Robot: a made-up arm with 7 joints. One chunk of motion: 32 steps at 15 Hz.
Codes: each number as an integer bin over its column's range. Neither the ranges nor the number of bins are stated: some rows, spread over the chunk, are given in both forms.
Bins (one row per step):
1: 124 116 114 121 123 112
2: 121 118 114 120 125 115
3: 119 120 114 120 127 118
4: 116 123 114 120 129 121
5: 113 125 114 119 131 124
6: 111 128 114 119 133 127
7: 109 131 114 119 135 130
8: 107 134 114 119 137 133
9: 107 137 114 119 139 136
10: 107 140 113 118 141 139
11: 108 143 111 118 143 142
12: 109 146 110 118 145 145
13: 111 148 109 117 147 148
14: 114 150 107 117 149 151
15: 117 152 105 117 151 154
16: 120 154 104 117 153 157
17: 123 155 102 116 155 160
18: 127 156 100 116 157 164
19: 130 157 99 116 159 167
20: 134 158 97 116 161 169
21: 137 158 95 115 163 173
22: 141 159 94 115 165 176
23: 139 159 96 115 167 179
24: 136 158 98 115 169 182
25: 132 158 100 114 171 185
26: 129 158 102 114 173 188
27: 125 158 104 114 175 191
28: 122 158 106 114 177 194
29: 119 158 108 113 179 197
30: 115 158 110 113 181 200
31: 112 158 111 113 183 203
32: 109 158 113 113 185 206
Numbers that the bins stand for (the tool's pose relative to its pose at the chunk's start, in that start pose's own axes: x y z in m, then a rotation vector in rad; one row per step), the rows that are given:
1: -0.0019 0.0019 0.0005 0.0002 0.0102 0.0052
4: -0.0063 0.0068 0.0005 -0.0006 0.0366 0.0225
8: -0.0113 0.0146 0.0005 -0.0013 0.0717 0.0456
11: -0.0107 0.0209 -0.0016 -0.0021 0.0981 0.0629
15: -0.0058 0.0273 -0.0059 -0.0028 0.1332 0.0859
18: -0.0003 0.0301 -0.0094 -0.0036 0.1596 0.1051
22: 0.0074 0.0322 -0.0136 -0.0043 0.1947 0.1282
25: 0.0025 0.0315 -0.0094 -0.0051 0.2211 0.1455
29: -0.0047 0.0315 -0.0038 -0.0058 0.2562 0.1685
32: -0.0102 0.0315 -0.0002 -0.0058 0.2825 0.1858
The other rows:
2: -0.0036 0.0033 0.0005 -0.0006 0.0190 0.0110
3: -0.0047 0.0047 0.0005 -0.0006 0.0278 0.0167
5: -0.0080 0.0082 0.0005 -0.0013 0.0454 0.0283
6: -0.0091 0.0104 0.0005 -0.0013 0.0542 0.0340
7: -0.0102 0.0125 0.0005 -0.0013 0.0629 0.0398
9: -0.0113 0.0167 0.0005 -0.0013 0.0805 0.0513
10: -0.0113 0.0188 -0.0002 -0.0021 0.0893 0.0571
12: -0.0102 0.0231 -0.0024 -0.0021 0.1069 0.0686
13: -0.0091 0.0245 -0.0031 -0.0028 0.1156 0.0744
14: -0.0074 0.0259 -0.0045 -0.0028 0.1244 0.0802
16: -0.0041 0.0287 -0.0066 -0.0028 0.1420 0.0917
17: -0.0025 0.0294 -0.0080 -0.0036 0.1508 0.0975
19: 0.0014 0.0308 -0.0101 -0.0036 0.1684 0.1109
20: 0.0036 0.0315 -0.0115 -0.0036 0.1771 0.1147
21: 0.0052 0.0315 -0.0129 -0.0043 0.1859 0.1224
23: 0.0063 0.0322 -0.0122 -0.0043 0.2035 0.1340
24: 0.0047 0.0315 -0.0108 -0.0043 0.2123 0.1397
26: 0.0008 0.0315 -0.0080 -0.0051 0.2298 0.1513
27: -0.0014 0.0315 -0.0066 -0.0051 0.2386 0.1570
28: -0.0030 0.0315 -0.0052 -0.0051 0.2474 0.1628
30: -0.0069 0.0315 -0.0024 -0.0058 0.2650 0.1743
31: -0.0085 0.0315 -0.0016 -0.0058 0.2738 0.1801

